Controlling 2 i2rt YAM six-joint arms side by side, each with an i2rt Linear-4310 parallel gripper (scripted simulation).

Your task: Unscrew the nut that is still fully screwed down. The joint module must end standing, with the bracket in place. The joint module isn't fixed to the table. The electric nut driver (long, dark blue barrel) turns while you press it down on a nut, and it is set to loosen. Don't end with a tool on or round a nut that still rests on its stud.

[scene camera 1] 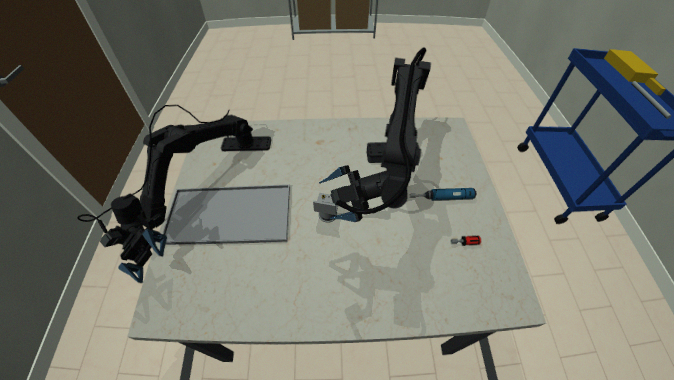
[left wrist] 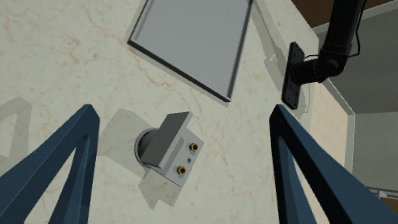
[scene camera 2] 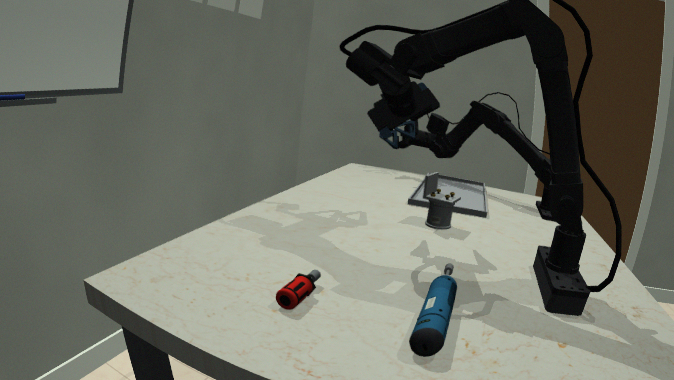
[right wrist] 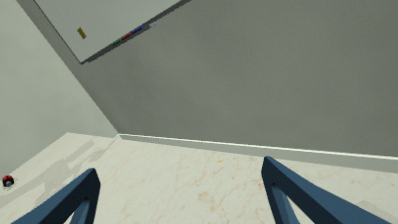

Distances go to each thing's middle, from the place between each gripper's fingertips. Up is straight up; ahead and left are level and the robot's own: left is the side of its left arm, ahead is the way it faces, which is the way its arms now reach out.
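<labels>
Relative to the red-handled hand driver (scene camera 2: 288,297), my left hand is 200 mm above, 430 mm to the right and 30 mm past it. Grey bracket (left wrist: 169,148): 20 mm to the right of my left hand, 90 mm behind it, 150 mm below it. Shallow grey tray (scene camera 1: 244,214): 50 mm behind my left hand, 210 mm below it, 360 mm to the right of it.
The grey bracket is 31 cm behind my right hand (scene camera 1: 150,269), 7 cm below it and 43 cm to the left of it. Red-handled hand driver: 13 cm below my right hand, 25 cm behind it, 88 cm to the left of it; going by their middles, the driver is the farthest from my right hand of the things named here. The shallow grey tray is 9 cm to the left of my right hand, 14 cm below it and 27 cm behind it. By its middle, the shallow grey tray is nearer to my right hand than to my left hand.
</labels>
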